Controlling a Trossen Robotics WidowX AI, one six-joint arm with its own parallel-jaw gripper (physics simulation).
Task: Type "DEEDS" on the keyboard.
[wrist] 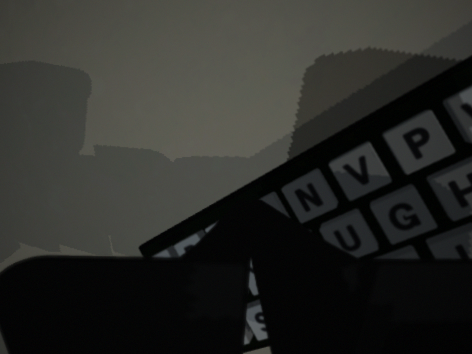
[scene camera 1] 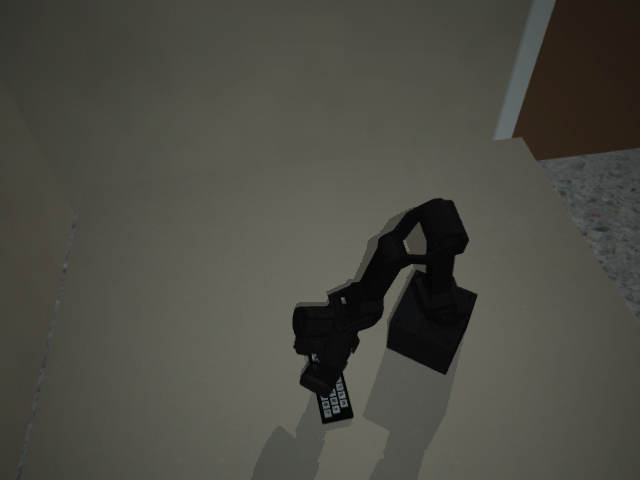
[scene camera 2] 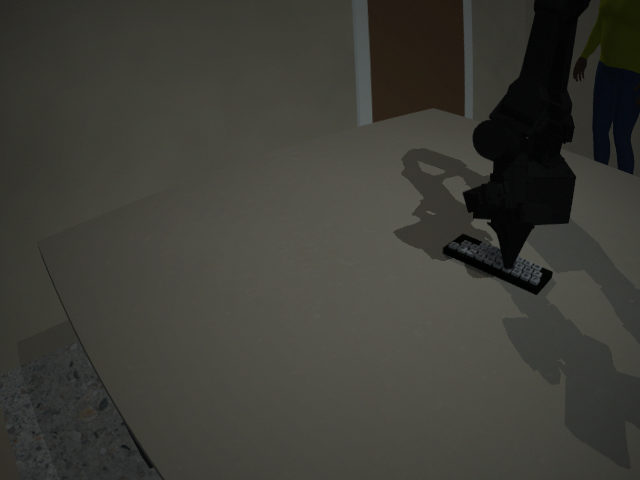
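Where they show: gripper, fingertip midpoint: (wrist: 248,211) (scene camera 2: 507,268); arm's base at its link origin: (scene camera 1: 443,314) (scene camera 2: 545,157).
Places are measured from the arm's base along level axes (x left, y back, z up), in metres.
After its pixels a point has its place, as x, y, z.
A small black keyboard (scene camera 1: 333,400) {0.145, -0.227, -0.100} (scene camera 2: 479,256) {0.066, -0.267, -0.101} (wrist: 403,216) {0.074, -0.243, -0.101} with pale keys lies flat on the table. In the wrist view it runs diagonally, with N (wrist: 309,195) {0.100, -0.256, -0.101}, V (wrist: 359,171) {0.083, -0.259, -0.101} and P (wrist: 419,143) {0.065, -0.263, -0.101} readable along its edge row, and U (wrist: 347,237) {0.092, -0.239, -0.101} and G behind. My gripper (scene camera 2: 509,265) {0.123, -0.255, -0.100} (wrist: 248,211) {0.123, -0.255, -0.100} is shut and empty, pointing down at that edge row. Its dark tips cover most of the keys just left of N; a sliver of the adjacent key shows. Whether the tips touch or press a key cannot be told. In scene camera 1 the tips are hidden behind the gripper body.
The arm's black base (scene camera 1: 431,330) {0.033, -0.028, -0.009} stands on the table (scene camera 1: 206,289) {-0.142, -0.539, -0.117} (scene camera 2: 289,310) {-0.004, -0.567, -0.117}, to the right of the keyboard in scene camera 1. Dark arm shadows fall across the table. Behind are a brown door (scene camera 2: 416,56) and a person (scene camera 2: 617,77) in a yellow-green top.
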